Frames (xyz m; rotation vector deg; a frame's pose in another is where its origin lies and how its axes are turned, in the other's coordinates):
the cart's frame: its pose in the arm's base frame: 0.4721 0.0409 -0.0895 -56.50 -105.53 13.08
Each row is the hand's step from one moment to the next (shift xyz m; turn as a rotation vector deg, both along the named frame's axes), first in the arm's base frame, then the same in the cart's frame.
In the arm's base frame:
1: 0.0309 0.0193 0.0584 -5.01 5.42 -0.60
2: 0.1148 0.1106 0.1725 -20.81 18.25 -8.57
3: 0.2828 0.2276 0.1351 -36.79 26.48 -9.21
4: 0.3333 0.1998 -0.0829 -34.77 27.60 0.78
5: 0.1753 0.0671 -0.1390 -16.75 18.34 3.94
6: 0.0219 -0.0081 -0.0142 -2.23 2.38 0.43
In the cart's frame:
1: 0.0480 -0.0032 -0.0492 4.33 1.22 5.88
2: 0.1759 0.0378 -0.1509 10.83 5.63 26.28
3: 0.2046 0.2227 -0.2420 19.05 2.93 42.05
4: 0.0280 0.3506 -0.1848 26.28 -0.75 35.78
5: -0.0772 0.2120 -0.0605 18.68 0.97 16.81
6: -0.0192 0.0140 -0.0134 2.38 0.14 2.27

